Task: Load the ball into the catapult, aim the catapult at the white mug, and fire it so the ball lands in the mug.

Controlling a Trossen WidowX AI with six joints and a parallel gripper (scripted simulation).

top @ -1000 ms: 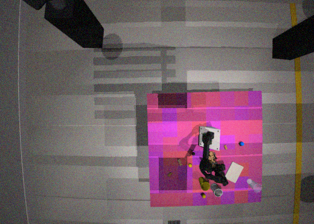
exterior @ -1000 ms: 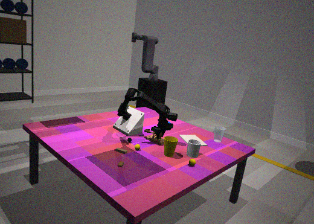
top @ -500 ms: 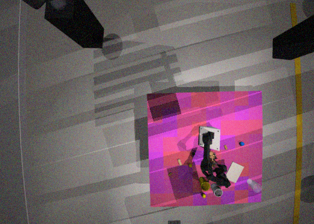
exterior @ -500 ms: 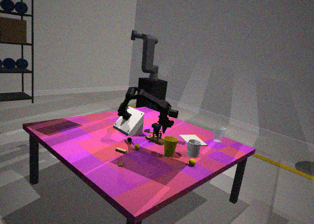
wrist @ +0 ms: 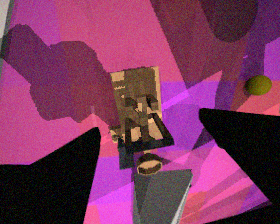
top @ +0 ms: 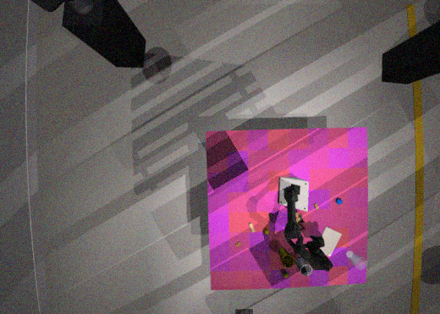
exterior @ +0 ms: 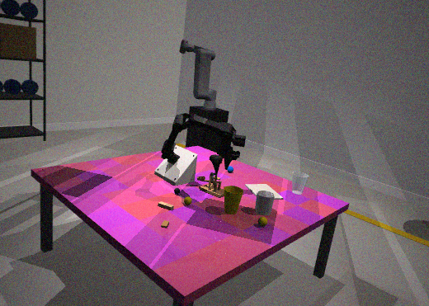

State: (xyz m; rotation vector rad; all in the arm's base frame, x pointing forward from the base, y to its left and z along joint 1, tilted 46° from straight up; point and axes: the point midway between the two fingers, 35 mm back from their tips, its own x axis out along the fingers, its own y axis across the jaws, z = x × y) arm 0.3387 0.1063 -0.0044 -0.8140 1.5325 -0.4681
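The black ball is 100 mm behind my gripper tip, 210 mm to the right of it and 120 mm below it. Also, from my gripper tip: yellow cup 200 mm ahead, 90 mm to the right, 100 mm below; white mug 270 mm ahead, 60 mm to the left, 100 mm below; wooden catapult 70 mm behind, 80 mm below.
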